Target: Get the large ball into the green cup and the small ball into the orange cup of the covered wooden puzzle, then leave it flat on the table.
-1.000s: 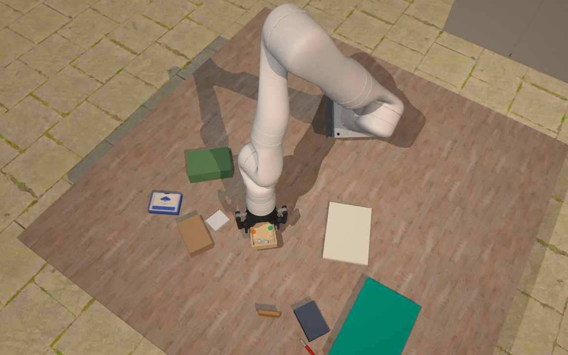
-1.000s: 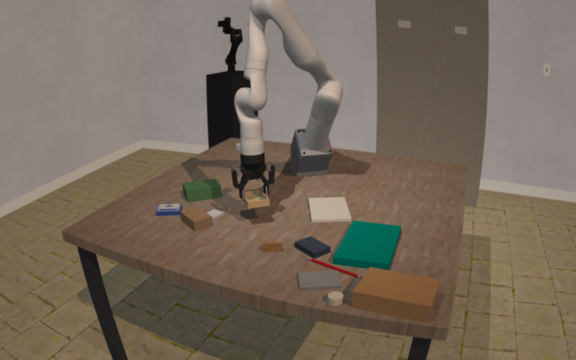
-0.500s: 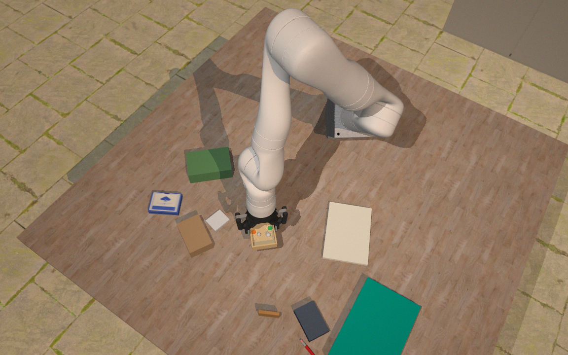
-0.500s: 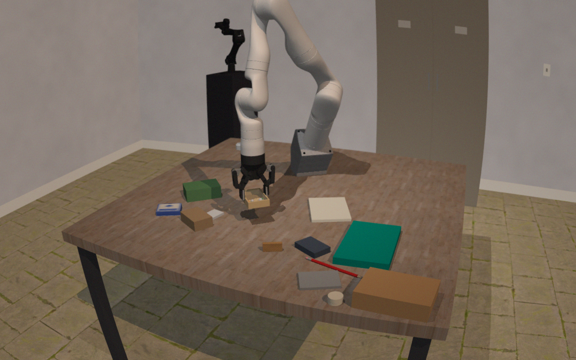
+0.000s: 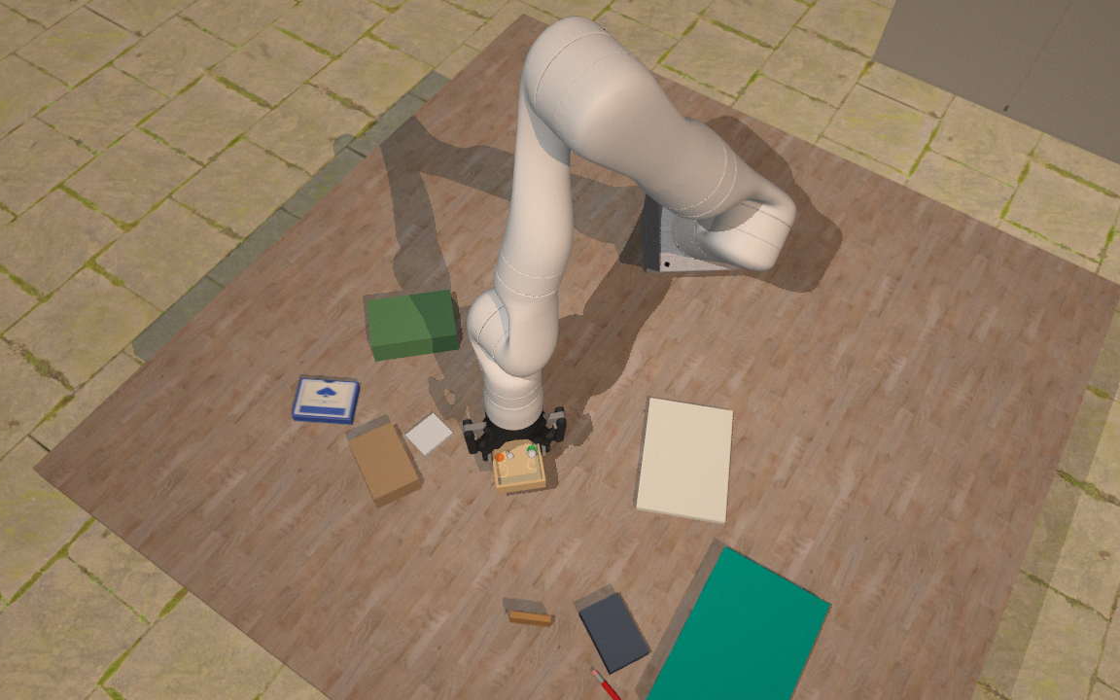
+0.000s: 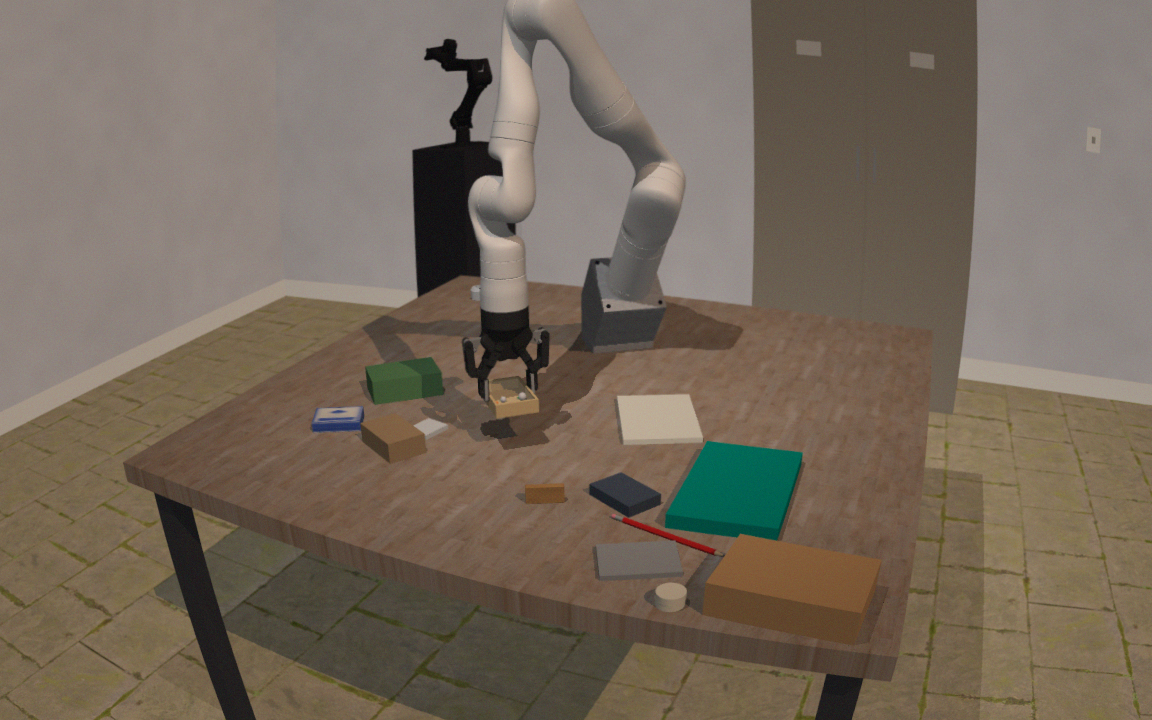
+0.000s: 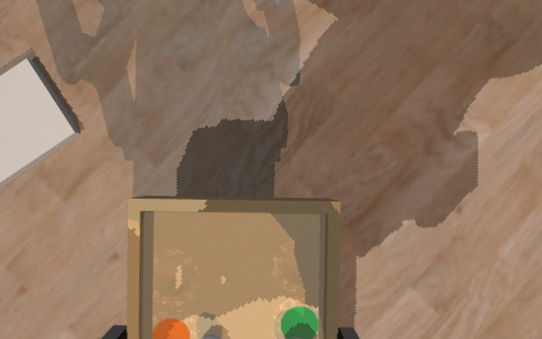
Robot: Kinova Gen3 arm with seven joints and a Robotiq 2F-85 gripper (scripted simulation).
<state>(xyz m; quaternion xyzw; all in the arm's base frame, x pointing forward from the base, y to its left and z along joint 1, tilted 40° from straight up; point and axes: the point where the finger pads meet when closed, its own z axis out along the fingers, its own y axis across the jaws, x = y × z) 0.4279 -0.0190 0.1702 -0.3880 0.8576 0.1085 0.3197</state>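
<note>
My gripper is now 20 mm above the wooden puzzle box. Round my hand: white tile: 50 mm ahead, 140 mm to the right, 90 mm below; brown block: 140 mm ahead, 140 mm to the right, 70 mm below; cream slab: 210 mm behind, 150 mm to the left, 90 mm below.
</note>
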